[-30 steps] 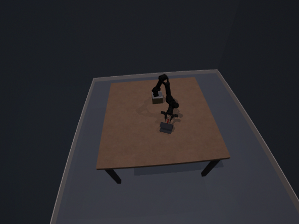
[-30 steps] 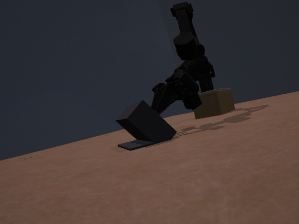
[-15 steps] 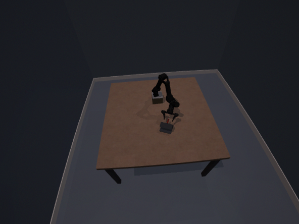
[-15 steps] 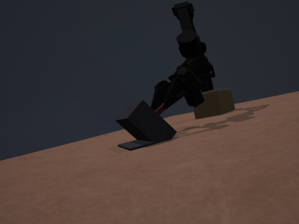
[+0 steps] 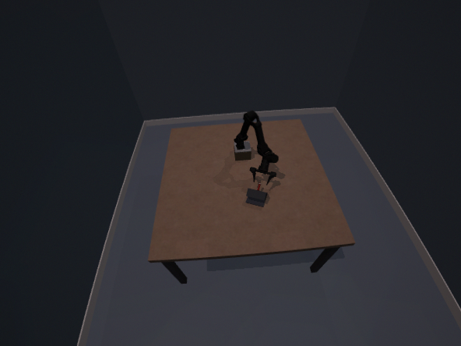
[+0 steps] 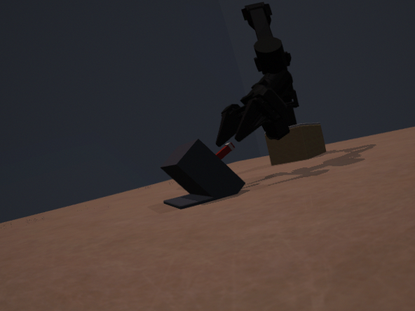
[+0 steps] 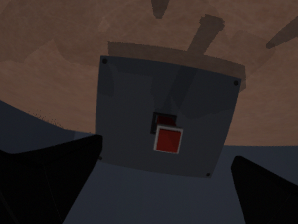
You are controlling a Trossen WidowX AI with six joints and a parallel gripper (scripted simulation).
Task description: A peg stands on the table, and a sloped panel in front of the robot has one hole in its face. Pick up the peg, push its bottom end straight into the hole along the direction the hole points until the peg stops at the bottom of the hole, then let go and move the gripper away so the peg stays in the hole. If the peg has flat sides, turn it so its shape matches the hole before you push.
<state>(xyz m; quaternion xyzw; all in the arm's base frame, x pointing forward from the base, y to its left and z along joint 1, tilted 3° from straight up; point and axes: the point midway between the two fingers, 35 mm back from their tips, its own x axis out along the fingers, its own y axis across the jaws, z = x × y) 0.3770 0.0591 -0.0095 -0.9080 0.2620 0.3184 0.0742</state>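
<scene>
My gripper tip is now 20 mm above the peg, 10 mm to the left of it and 10 mm short of it. The rest, counted from my gripper tip: sloped panel: 50 mm ahead, 40 mm to the right, 40 mm below.
</scene>
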